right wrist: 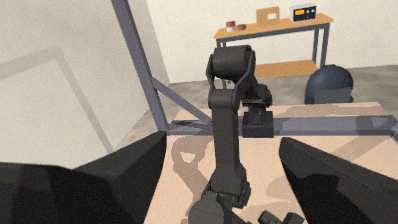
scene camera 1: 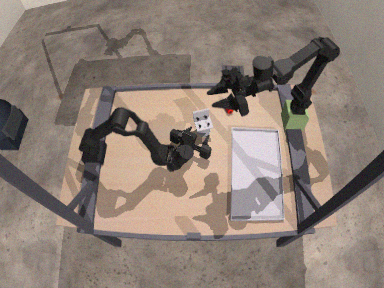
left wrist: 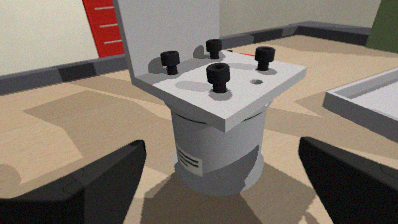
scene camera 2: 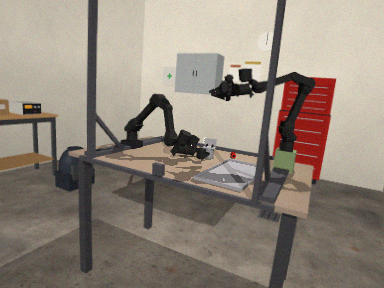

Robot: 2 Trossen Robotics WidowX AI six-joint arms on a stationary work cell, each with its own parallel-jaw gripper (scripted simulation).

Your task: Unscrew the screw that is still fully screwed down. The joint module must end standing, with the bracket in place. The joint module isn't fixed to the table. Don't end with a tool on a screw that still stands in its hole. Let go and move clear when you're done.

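There is a shallow grey tray that I can see, along with a joint module and a l-shaped bracket. My left gripper is visible too. So is my right gripper, which the right wrist view shows as well.
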